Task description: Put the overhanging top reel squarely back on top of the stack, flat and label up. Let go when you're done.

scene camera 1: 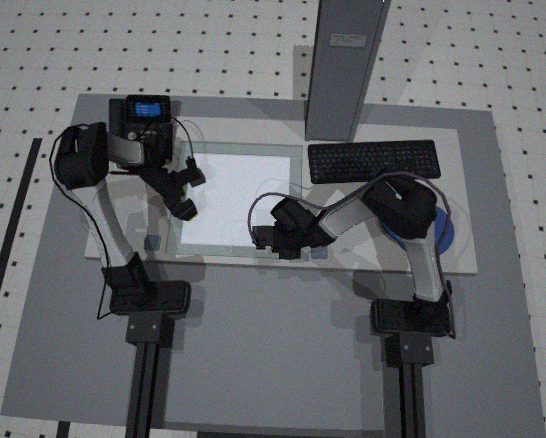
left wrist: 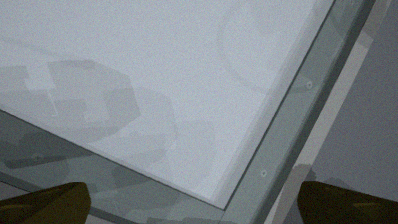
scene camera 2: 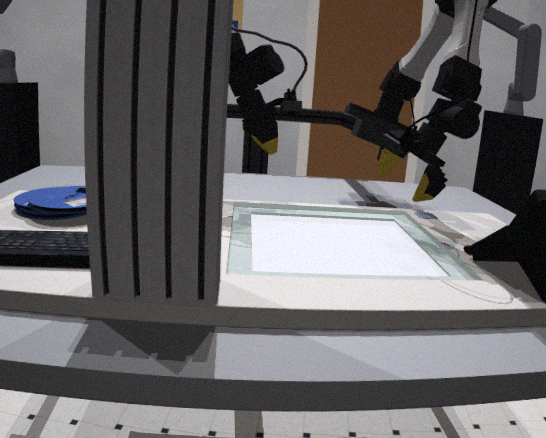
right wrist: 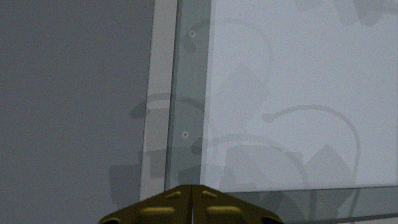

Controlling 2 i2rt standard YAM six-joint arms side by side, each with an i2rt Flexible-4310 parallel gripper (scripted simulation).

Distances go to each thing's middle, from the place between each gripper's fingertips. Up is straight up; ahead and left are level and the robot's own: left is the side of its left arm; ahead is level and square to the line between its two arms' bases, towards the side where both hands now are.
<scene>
Right now the glass-edged light panel (scene camera 2: 266,239) is 80 mm ahead of my left hand (scene camera 2: 397,188), 130 mm to the right of it and 90 mm below it. From my left hand the other things lie so: desk phone (scene camera 1: 124,114): 250 mm ahead, 210 mm to the left, 30 mm below.
Right now my right hand (scene camera 2: 274,153) is 20 cm short of the glass-edged light panel, 13 cm to the right of it and 13 cm above it. From my right hand the other things lie so: desk phone: 37 cm ahead, 47 cm to the left, 6 cm below.
</scene>
